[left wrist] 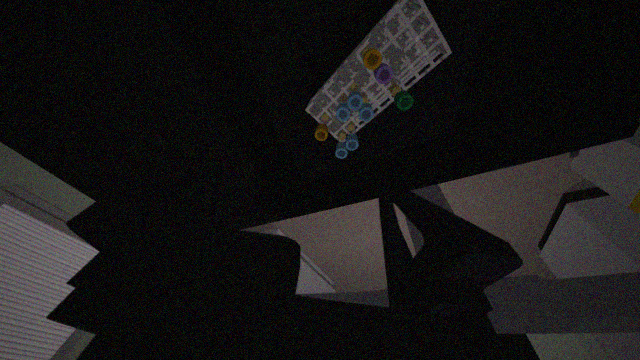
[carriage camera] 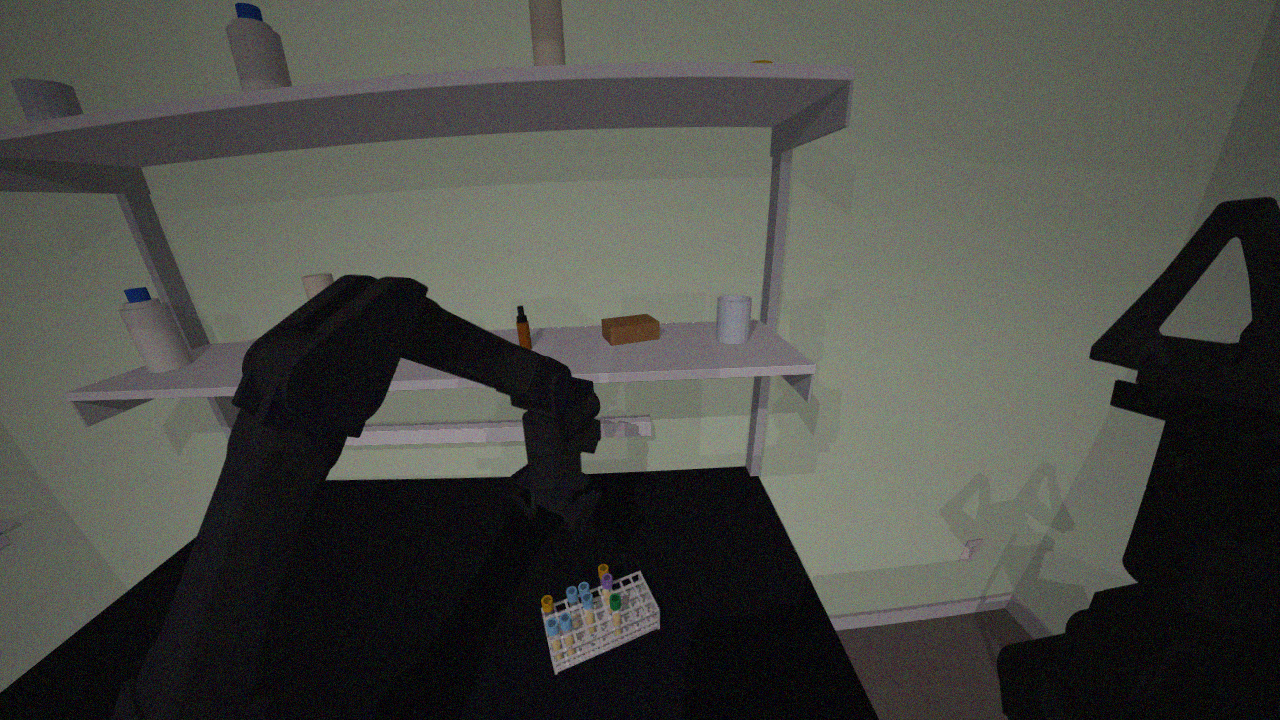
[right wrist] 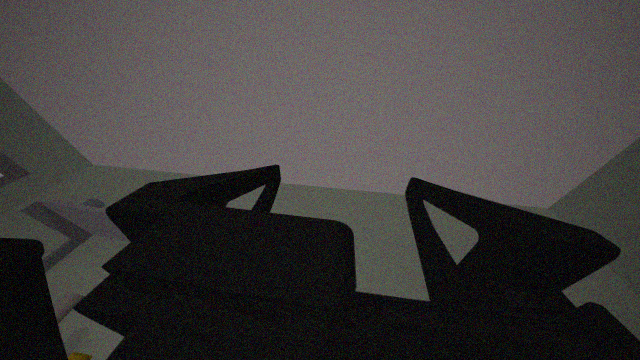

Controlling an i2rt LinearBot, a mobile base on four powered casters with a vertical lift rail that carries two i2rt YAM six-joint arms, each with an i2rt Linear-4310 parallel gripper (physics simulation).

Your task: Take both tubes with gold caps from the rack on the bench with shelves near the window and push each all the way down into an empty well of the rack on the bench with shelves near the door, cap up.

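Places are measured from the left arm's base along level axes (x ahead, y left, z up), in centimetres.
Where they show: left gripper, fingertip midpoint: (left wrist: 316,175) (carriage camera: 555,527); right gripper, fingertip midpoint: (right wrist: 342,178).
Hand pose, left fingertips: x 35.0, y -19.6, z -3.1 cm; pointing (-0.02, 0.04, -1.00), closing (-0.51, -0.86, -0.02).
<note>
Each offset is from my left fingertips to the top centre of the thing. "pt": to the spot under its first point. Level surfaces: height alone.
A white wire rack @(pt dx +1.0, dy -15.2, dz -20.0 cm) (carriage camera: 651,598) (left wrist: 439,31) stands on the black bench, low in the carriage view and at the top of the left wrist view. One gold-capped tube @(dx -2.8, dy +2.7, dz -13.7 cm) (carriage camera: 547,602) (left wrist: 321,132) stands in its back-left corner; the other gold-capped tube @(dx +3.0, dy -6.5, dz -13.7 cm) (carriage camera: 603,570) (left wrist: 372,59) stands farther along the back row, beside a purple-capped tube @(dx +1.0, dy -7.3, dz -13.7 cm) (carriage camera: 606,582) (left wrist: 383,74). A green-capped tube @(dx -3.0, dy -8.8, dz -13.7 cm) (carriage camera: 614,601) (left wrist: 404,101) and several blue-capped ones share the rack. My left gripper (carriage camera: 565,521) (left wrist: 316,175) is open and empty, above the bench beyond the rack. My right gripper (right wrist: 342,178) is open and empty, raised at the right. A second rack does not show.
A lower shelf @(dz +20.1 cm) (carriage camera: 689,358) holds a white bottle @(pt dx +25.4, dy +88.2, dz +28.6 cm) (carriage camera: 153,333), an amber bottle @(pt dx +28.1, dy +8.5, dz +24.3 cm) (carriage camera: 523,331), a brown box @(pt dx +30.5, dy -13.6, dz +23.1 cm) (carriage camera: 631,329) and a pale beaker @(pt dx +27.2, dy -34.4, dz +25.4 cm) (carriage camera: 733,319). An upper shelf (carriage camera: 447,102) overhangs it. Window blinds (left wrist: 45,280) show in the left wrist view.
</note>
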